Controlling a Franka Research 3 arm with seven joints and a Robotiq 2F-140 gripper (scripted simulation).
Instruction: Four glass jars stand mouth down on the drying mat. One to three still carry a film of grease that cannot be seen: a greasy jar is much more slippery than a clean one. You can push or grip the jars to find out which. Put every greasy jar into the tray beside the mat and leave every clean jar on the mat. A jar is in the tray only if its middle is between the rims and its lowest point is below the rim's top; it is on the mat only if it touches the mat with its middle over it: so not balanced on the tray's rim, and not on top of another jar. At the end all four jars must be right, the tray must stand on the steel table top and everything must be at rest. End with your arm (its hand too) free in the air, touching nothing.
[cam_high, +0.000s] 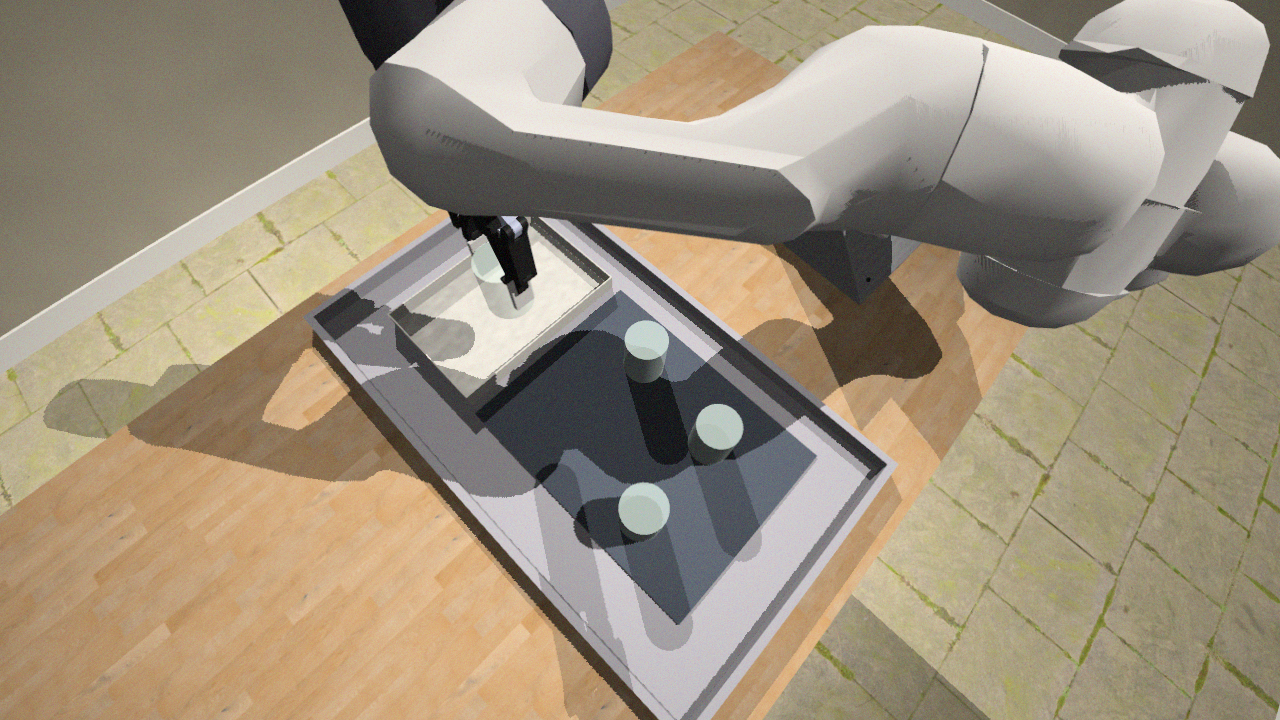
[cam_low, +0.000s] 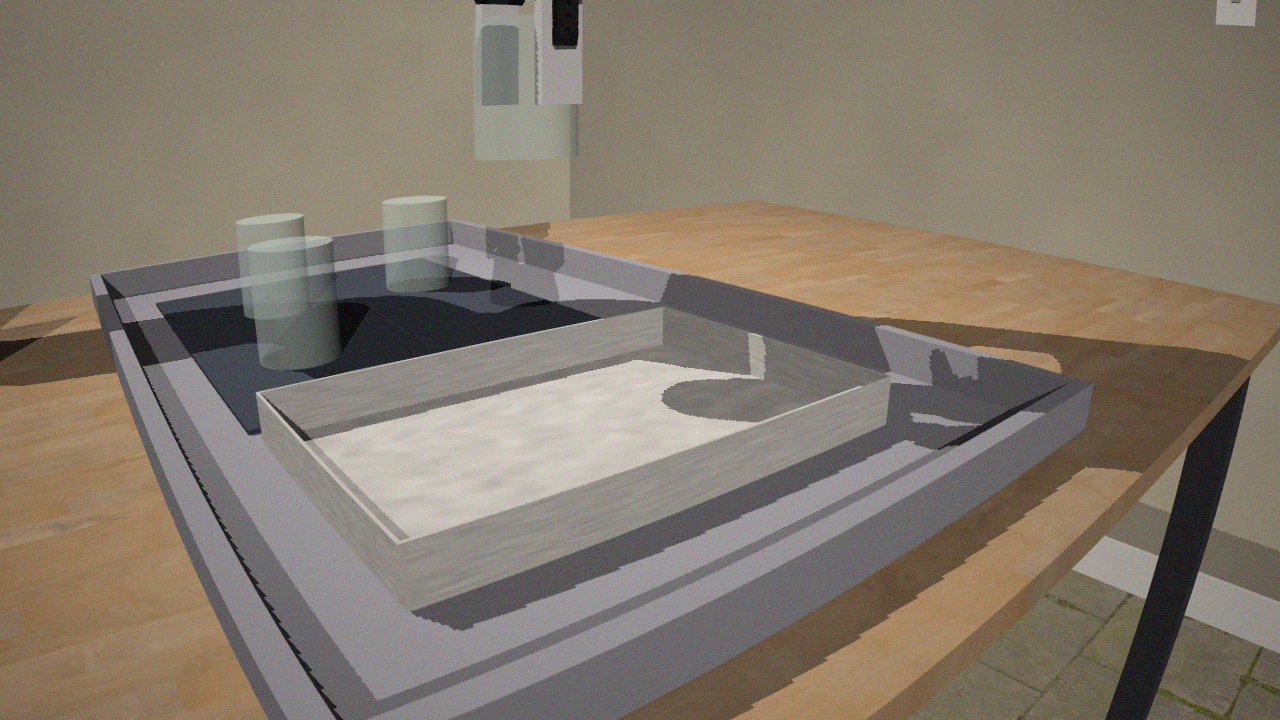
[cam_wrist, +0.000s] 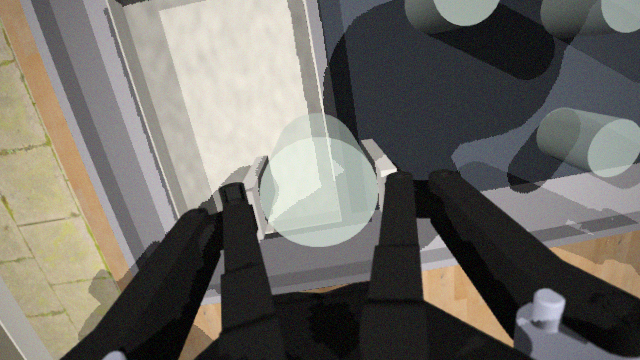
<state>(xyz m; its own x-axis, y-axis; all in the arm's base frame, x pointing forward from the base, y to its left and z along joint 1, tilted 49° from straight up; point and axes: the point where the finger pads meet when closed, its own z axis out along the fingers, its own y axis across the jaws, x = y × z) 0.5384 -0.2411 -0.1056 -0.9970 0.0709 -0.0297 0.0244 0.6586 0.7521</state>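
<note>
Right now the tray is 20 cm below my hand, 9 cm to the right of it and 3 cm behind it. Round my hand: dark drying mat: 23 cm to the left, 21 cm below, 3 cm behind; then steel table top: 21 cm below, 13 cm to the left, 1 cm behind.
</note>
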